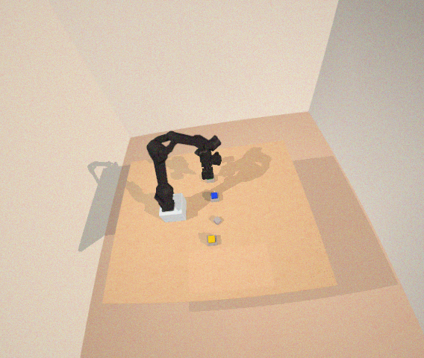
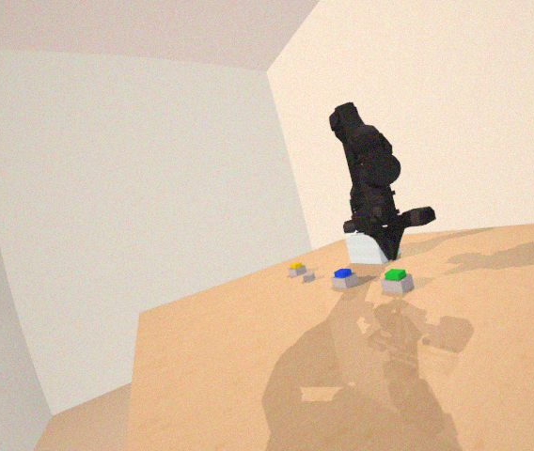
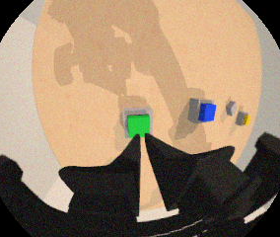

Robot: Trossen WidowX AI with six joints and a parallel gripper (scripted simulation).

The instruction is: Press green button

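The green button is 30 mm below my gripper tip. Also, from my gripper tip: small grey block 280 mm to the right, 50 mm below, 20 mm ahead; then blue button 140 mm to the right, 30 mm below, 20 mm ahead; then yellow button 380 mm to the right, 30 mm below, 20 mm behind.
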